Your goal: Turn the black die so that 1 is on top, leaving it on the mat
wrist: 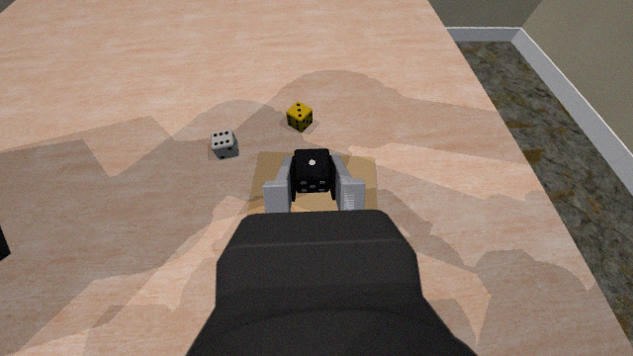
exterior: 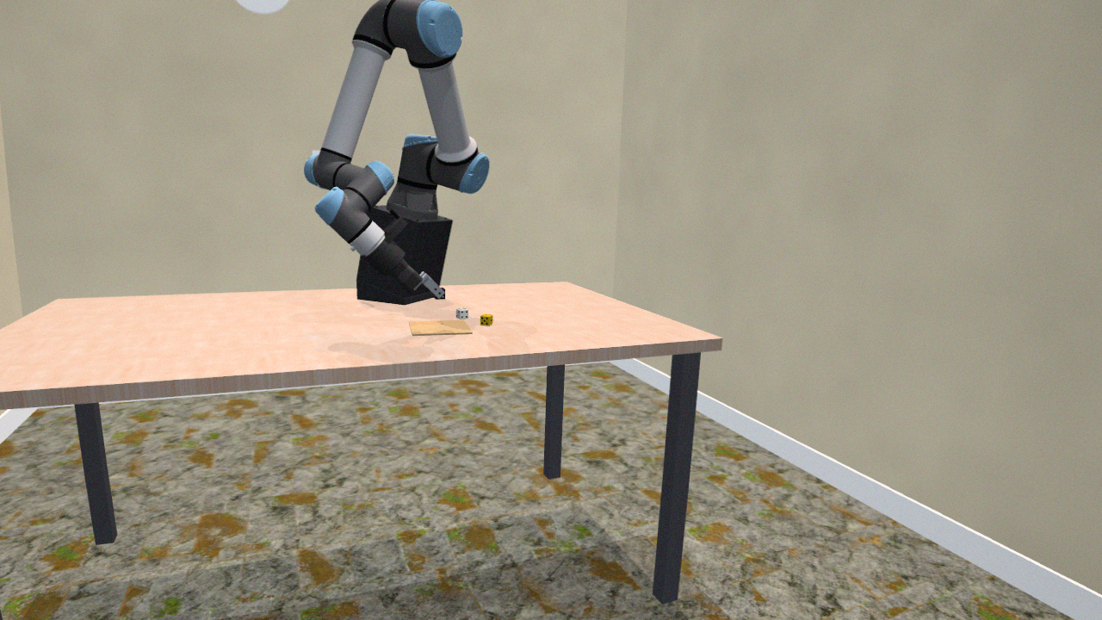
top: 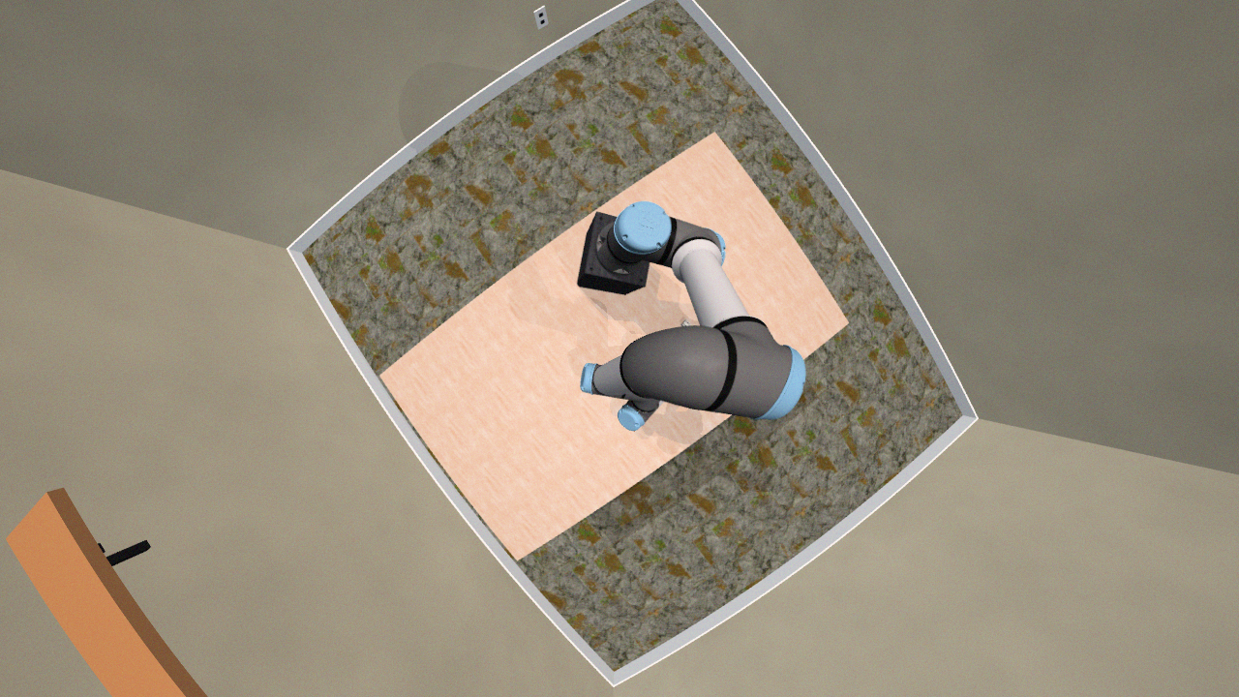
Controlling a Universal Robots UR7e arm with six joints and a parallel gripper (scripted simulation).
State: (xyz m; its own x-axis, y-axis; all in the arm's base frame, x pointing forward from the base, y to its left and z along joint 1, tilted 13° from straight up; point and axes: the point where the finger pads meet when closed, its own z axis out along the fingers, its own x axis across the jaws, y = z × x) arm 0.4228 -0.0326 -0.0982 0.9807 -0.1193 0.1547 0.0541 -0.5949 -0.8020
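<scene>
My gripper is now 90 mm above the tan mat and 10 mm to the right of it. Round my hand: white die 100 mm to the left, 90 mm behind, 80 mm below; black die 10 mm to the left, 10 mm below; yellow die 130 mm to the left, 80 mm below.
</scene>
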